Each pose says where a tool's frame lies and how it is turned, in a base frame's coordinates. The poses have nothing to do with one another.
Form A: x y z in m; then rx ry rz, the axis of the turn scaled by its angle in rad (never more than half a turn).
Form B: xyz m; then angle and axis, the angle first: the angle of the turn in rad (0 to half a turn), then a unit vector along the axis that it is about. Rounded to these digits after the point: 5 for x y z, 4 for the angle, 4 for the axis.
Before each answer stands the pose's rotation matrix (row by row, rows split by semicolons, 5 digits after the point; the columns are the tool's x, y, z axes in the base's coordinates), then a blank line. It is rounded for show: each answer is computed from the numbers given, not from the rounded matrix.
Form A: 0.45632 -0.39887 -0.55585 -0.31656 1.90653 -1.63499
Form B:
-0.79111 0.19870 0.57849; -0.54144 0.21252 -0.81344; -0.28457 -0.95674 -0.06054

0.45632 -0.39887 -0.55585 2.5315 -0.1251 0.7531 -0.6459
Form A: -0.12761 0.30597 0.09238 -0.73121 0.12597 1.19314
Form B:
0.39115 -0.87651 -0.28059; 0.79859 0.17172 0.57686; -0.45744 -0.44972 0.76714

-0.12761 0.30597 0.09238 1.4050 -0.5204 0.0897 0.8492
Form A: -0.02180 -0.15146 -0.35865 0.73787 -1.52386 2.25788
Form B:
-0.81616 -0.52644 0.23821; -0.02398 -0.38105 -0.92424; 0.57733 -0.76004 0.29837

-0.02180 -0.15146 -0.35865 2.8222 0.2615 -0.5400 0.8001
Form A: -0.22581 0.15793 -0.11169 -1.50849 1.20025 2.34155
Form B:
-0.50083 -0.47617 -0.72280; -0.30880 -0.68182 0.66314; -0.80859 0.55532 0.19444

-0.22581 0.15793 -0.11169 3.0330 -0.4974 0.3957 0.7720
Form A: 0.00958 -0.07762 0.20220 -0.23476 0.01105 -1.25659
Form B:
0.31227 0.94010 0.13675; -0.94236 0.28832 0.16980; 0.12020 -0.18189 0.97594

0.00958 -0.07762 0.20220 1.2784 -0.1836 0.0086 -0.9830
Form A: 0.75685 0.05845 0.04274 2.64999 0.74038 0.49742
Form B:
0.80249 0.42683 0.41693; 0.54734 -0.80481 -0.22956; 0.23756 0.41242 -0.87947

0.75685 0.05845 0.04274 2.7961 0.9478 0.2648 0.1779
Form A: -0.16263 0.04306 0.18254 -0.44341 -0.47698 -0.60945
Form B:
0.71986 0.63072 -0.28981; -0.43287 0.73432 0.52288; 0.54260 -0.25095 0.80163

-0.16263 0.04306 0.18254 0.8919 -0.4971 -0.5348 -0.6833
